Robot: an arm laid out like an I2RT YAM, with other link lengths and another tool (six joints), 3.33 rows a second.
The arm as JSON. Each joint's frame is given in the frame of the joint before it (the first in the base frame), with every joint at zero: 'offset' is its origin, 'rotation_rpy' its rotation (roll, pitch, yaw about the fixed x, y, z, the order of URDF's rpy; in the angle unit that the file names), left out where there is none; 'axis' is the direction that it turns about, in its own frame. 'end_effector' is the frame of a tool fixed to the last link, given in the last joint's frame.
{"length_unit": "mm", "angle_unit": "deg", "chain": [
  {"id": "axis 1", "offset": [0.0, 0.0, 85.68], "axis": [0.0, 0.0, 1.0]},
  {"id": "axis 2", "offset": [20.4, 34.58, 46.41], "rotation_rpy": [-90.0, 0.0, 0.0], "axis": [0.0, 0.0, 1.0]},
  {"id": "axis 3", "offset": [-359.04, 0.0, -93.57], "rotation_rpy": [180.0, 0.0, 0.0], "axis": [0.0, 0.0, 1.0]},
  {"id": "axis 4", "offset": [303.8, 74.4, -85.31], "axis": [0.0, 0.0, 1.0]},
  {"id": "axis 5", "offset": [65.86, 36.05, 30.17], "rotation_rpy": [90.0, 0.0, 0.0], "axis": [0.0, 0.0, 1.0]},
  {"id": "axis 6", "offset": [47.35, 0.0, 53.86], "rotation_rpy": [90.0, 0.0, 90.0], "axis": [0.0, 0.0, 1.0]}
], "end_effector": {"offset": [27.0, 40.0, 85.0], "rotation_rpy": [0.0, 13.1, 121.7]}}
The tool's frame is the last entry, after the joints.
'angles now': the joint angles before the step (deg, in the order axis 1, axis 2, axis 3, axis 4, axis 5, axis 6). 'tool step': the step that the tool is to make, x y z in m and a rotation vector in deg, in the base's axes. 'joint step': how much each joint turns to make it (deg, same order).
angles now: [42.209 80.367 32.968 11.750 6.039 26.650]
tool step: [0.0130 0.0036 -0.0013 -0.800 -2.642 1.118]
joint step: [-0.615 1.993 0.351 3.382 -0.078 -2.943]
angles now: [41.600 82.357 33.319 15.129 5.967 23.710]
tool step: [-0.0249 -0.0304 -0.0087 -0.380 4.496 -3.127]
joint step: [-1.747 -4.916 -3.669 -5.200 -0.431 2.967]
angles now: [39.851 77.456 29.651 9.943 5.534 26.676]
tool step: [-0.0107 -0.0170 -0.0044 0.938 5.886 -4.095]
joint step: [-2.640 -1.544 -0.041 -5.877 -1.716 4.319]
